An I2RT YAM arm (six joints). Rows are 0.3 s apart.
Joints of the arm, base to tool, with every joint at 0 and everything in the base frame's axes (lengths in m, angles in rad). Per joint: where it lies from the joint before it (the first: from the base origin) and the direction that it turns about. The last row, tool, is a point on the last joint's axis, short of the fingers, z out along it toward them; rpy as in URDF.
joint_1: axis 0 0 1 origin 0 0 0.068
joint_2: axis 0 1 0 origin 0.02 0.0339 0.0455
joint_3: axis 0 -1 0 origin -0.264 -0.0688 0
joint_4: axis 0 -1 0 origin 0.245 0.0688 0.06
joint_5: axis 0 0 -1 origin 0.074 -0.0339 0.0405
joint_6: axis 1 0 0 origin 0.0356 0 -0.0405
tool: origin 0 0 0 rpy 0 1.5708 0
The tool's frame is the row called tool.
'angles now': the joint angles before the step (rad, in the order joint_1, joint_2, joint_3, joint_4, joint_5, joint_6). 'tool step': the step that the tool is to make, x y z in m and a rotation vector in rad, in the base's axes. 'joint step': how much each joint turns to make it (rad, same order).
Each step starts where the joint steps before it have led.
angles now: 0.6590 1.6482 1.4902 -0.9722 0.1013 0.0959
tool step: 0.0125 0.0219 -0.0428 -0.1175 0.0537 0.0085
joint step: 0.0328 0.1324 0.0001 0.0169 0.0630 0.0008
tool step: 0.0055 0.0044 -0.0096 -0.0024 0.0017 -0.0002
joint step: -0.0003 0.0305 -0.0002 0.0279 0.0007 -0.0003
